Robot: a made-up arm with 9 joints. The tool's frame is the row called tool. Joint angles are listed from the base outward.
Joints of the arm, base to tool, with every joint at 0 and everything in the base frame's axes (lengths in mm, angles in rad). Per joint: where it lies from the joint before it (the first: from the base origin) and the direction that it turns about. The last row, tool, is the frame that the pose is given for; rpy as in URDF.
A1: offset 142 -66 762 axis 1 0 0
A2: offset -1 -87 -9 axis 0 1 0
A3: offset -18 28 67 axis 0.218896 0.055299 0.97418
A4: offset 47 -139 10 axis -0.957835 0.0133 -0.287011
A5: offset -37 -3 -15 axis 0 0 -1
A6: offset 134 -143 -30 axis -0.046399 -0.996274 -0.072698
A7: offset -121 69 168 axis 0 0 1
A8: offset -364 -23 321 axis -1 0 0
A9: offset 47 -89 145 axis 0.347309 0.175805 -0.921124
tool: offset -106 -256 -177 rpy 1.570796 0 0
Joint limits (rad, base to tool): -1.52..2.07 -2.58..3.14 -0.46..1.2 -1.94..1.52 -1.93..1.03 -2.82..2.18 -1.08..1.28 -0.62..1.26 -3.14..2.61
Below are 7 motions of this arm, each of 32 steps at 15 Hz.
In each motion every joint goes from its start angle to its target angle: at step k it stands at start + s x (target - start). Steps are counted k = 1, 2, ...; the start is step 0. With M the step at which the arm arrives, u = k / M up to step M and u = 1 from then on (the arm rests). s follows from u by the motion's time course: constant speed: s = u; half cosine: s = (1 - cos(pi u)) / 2; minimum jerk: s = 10 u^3 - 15 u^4 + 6 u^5.
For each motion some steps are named. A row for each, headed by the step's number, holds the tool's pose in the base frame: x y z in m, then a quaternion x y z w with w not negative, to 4 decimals.
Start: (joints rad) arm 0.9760 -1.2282 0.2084 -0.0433 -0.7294 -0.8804 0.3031 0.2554 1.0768
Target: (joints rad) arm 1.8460 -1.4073 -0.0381 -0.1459 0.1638 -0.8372 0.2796 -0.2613 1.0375
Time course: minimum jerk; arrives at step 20
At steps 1, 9, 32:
1: -0.4645 -0.8274 0.7688 0.8251 -0.2135 0.0381 0.5217
9: -0.5315 -0.6292 0.2975 0.9764 -0.1504 -0.1060 0.1131
32: -0.6039 0.0627 0.1136 -0.8308 0.0080 0.1639 0.5318

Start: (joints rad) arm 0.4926 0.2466 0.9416 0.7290 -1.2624 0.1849 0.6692 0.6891 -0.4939
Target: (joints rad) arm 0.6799 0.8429 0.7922 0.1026 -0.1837 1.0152 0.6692 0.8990 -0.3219
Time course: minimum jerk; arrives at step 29
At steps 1, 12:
1: 0.6645 -0.2557 1.4349 -0.1053 0.2096 0.9645 0.1214
12: 0.8596 -0.6364 0.9875 0.1912 0.0029 0.9570 0.2183

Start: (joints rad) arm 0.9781 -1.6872 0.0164 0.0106 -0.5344 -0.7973 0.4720 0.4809 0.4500
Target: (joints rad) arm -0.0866 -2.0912 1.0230 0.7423 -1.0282 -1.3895 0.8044 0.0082 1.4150
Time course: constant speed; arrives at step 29
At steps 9, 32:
9: -0.7030 -0.5126 1.0034 0.5123 -0.3264 0.1387 0.7822
32: -0.4319 0.5743 0.7182 0.0599 -0.6157 -0.1723 0.7666

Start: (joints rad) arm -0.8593 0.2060 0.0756 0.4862 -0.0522 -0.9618 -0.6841 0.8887 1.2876
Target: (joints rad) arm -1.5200 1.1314 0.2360 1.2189 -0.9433 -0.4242 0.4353 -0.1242 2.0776
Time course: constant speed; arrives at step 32
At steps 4, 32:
4: 0.4162 0.5822 0.8254 -0.4902 -0.4786 -0.2530 0.6831
32: 0.6764 0.2064 0.4131 -0.6741 -0.2357 -0.4842 0.5056

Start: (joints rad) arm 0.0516 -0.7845 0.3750 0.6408 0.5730 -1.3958 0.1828 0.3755 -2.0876
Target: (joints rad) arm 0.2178 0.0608 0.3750 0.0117 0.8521 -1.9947 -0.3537 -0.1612 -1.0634
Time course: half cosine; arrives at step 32
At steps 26, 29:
26: 0.6708 -0.9542 0.6491 0.7632 0.6096 -0.1910 0.0970
29: 0.6638 -0.9458 0.5917 0.7412 0.6173 -0.2562 0.0629

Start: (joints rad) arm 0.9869 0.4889 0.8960 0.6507 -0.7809 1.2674 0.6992 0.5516 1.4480
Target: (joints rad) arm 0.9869 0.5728 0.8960 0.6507 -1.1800 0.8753 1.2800 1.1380 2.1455
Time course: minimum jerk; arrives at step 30
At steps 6, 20, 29, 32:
6: 0.5435 -0.2067 -0.0452 -0.9061 0.0960 -0.3486 0.2195
20: 0.7261 -0.1543 0.2434 -0.8512 -0.0568 -0.3868 0.3503
29: 0.7418 -0.1143 0.3434 -0.8187 -0.1246 -0.3924 0.4003
32: 0.7418 -0.1142 0.3436 -0.8186 -0.1247 -0.3924 0.4004

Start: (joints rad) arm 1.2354 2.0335 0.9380 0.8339 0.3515 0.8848 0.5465 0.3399 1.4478
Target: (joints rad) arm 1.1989 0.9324 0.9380 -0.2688 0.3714 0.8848 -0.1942 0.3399 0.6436
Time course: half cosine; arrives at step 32
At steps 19, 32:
19: -0.1954 -0.5925 0.2951 0.9023 0.2364 -0.3570 0.0508
32: -0.2969 -0.5247 0.3196 -0.9027 -0.2011 0.3793 0.0306

